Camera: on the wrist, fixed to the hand. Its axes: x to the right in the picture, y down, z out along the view.
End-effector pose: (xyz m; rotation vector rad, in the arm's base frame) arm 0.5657 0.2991 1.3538 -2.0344 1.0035 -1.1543
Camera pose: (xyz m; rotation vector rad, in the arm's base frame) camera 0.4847 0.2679 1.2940 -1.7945 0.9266 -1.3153
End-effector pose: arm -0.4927 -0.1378 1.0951 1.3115 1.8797 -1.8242
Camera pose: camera -0.3938 -0.1218 1.0623 1.5416 1.7446 -2.0138
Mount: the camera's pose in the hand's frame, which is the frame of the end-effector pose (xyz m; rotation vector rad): -0.0280 0.0894 -0.0484 0.2113 0.1176 0.0352
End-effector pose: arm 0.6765 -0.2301 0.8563 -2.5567 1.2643 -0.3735
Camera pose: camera 0.5779 -0.2658 0.8674 -2.3621 1.2353 -0.6232
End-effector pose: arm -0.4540 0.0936 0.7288 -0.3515 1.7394 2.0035
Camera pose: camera -0.4795 0.0329 0.8112 -0.3766 2.0215 1.8326
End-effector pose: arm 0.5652 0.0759 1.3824 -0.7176 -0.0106 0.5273
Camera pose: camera 0.5090 0.0890 1.2941 -0.5419 0.1656 0.5106
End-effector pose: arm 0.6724 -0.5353 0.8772 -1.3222 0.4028 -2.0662
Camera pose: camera 0.6687 -0.5874 0.7856 -1.0661 0.2481 -2.0992
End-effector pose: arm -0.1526 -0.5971 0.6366 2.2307 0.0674 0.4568
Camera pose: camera -0.2048 -0.6251 0.7238 2.4129 0.1442 0.6250
